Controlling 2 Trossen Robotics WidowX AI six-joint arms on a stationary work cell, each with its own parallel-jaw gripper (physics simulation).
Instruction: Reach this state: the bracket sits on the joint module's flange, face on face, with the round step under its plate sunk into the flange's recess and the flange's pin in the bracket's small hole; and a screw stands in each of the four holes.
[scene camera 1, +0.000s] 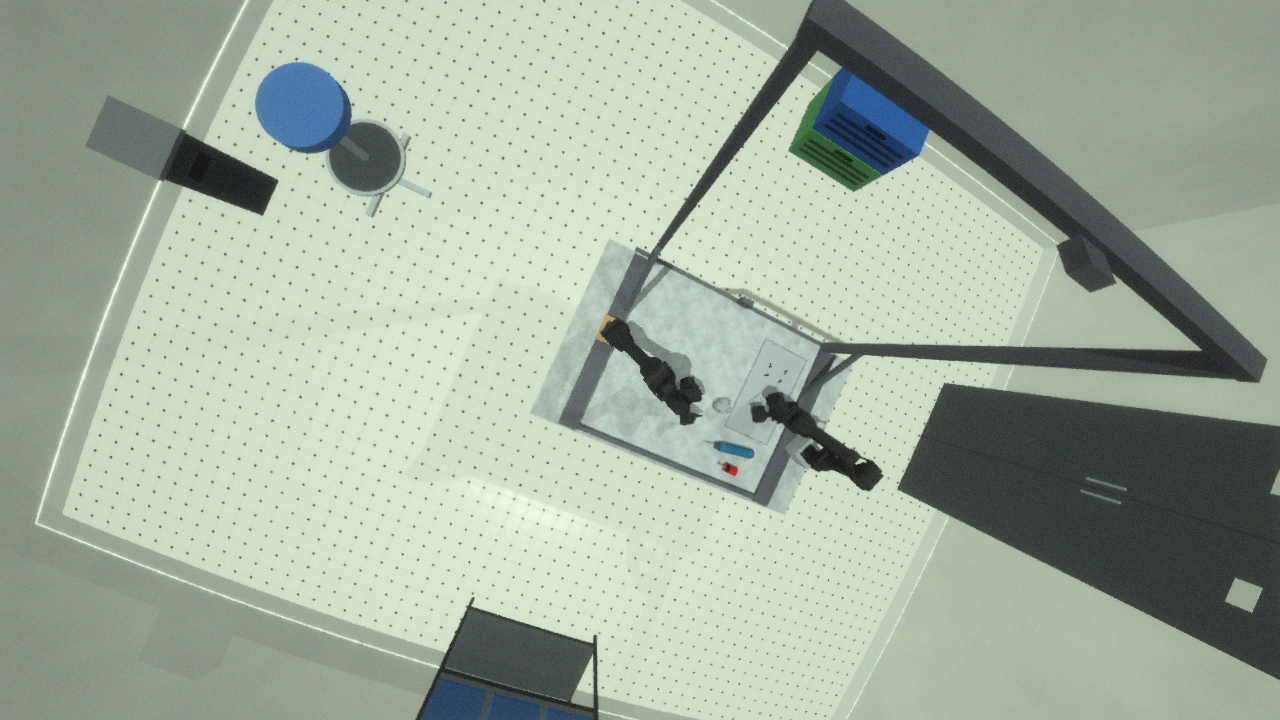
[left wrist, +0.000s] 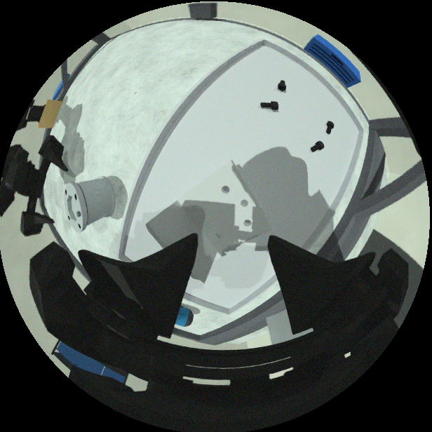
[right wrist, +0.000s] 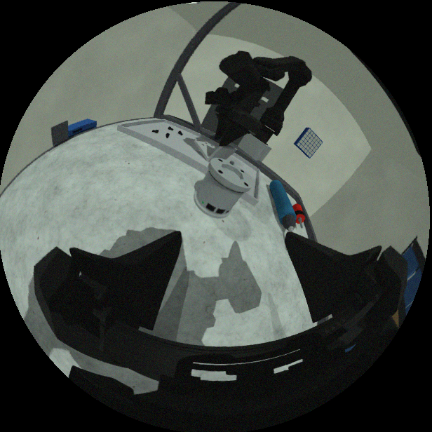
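Pixels of known places: left gripper, between the fingertips: (scene camera 1: 764, 407); right gripper, between the fingertips: (scene camera 1: 701, 405); left arm's base, origin of its link: (scene camera 1: 809, 454); right arm's base, origin of its link: (scene camera 1: 612, 331).
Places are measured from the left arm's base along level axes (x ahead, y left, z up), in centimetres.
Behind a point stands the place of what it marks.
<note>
The bracket (left wrist: 235, 182) lies in the white tray (left wrist: 159, 142) (scene camera 1: 760, 354) {x 44.1, y -13.5, z -8.1 cm}, partly in shadow, with three of its holes visible. Several black screws (left wrist: 270, 105) (right wrist: 167, 135) lie apart from it at the tray's far end. The grey joint module (scene camera 1: 721, 405) {x 41.2, y 14.1, z -4.4 cm} (left wrist: 97, 197) (right wrist: 215, 195) stands on the table beside the tray, its flange face uncovered. My left gripper (left wrist: 233, 239) (scene camera 1: 760, 411) {x 26.7, y 0.6, z -5.5 cm} is open and empty, above the tray close to the bracket. My right gripper (right wrist: 235, 237) (scene camera 1: 699, 402) {x 47.0, y 20.0, z -4.6 cm} is open and empty, beside the joint module above the table.
A blue tool (scene camera 1: 733, 449) {x 22.7, y 22.3, z -5.7 cm} (right wrist: 282, 200) (left wrist: 183, 316) and a small red tool (scene camera 1: 730, 468) {x 16.7, y 28.6, z -6.7 cm} (right wrist: 299, 213) lie near the table's lower edge in the scene view. Dark frame posts (scene camera 1: 733, 143) {x 103.9, y -2.3, z 73.8 cm} rise at the table's upper corners. Blue and green crates (scene camera 1: 868, 125) stand beyond.
</note>
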